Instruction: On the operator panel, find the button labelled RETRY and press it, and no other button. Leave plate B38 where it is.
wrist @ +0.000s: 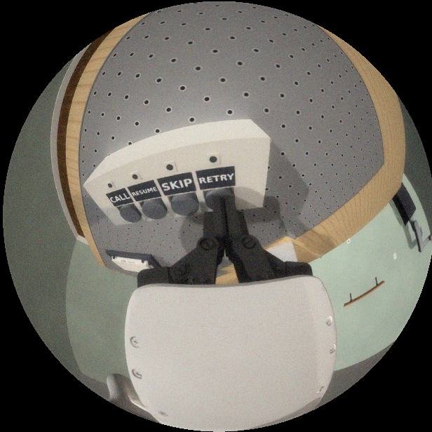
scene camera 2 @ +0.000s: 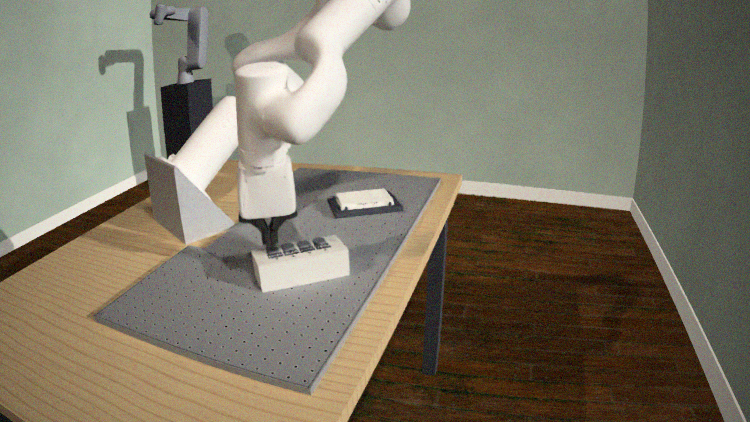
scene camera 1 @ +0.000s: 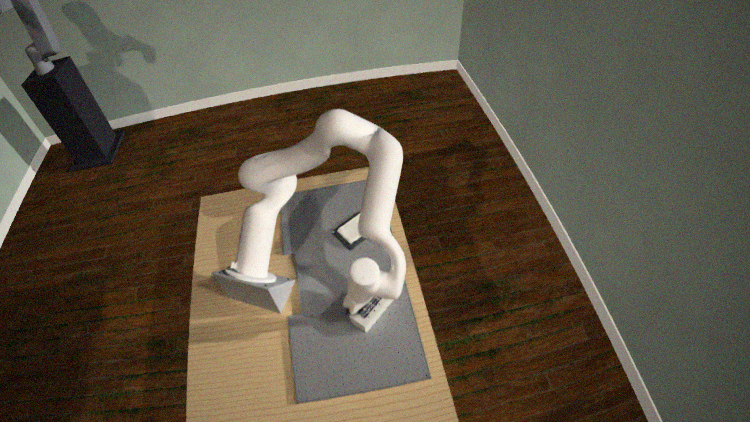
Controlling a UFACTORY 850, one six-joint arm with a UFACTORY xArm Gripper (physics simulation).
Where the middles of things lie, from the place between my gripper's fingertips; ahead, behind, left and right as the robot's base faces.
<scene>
I see the operator panel [scene camera 2: 284, 269] 50 mm ahead of my hand, 10 mm to the left of it and 30 mm below it. The rest, counted from my hand: white plate [scene camera 2: 378, 197] (40 mm ahead, 380 mm to the left, 40 mm below).
</scene>
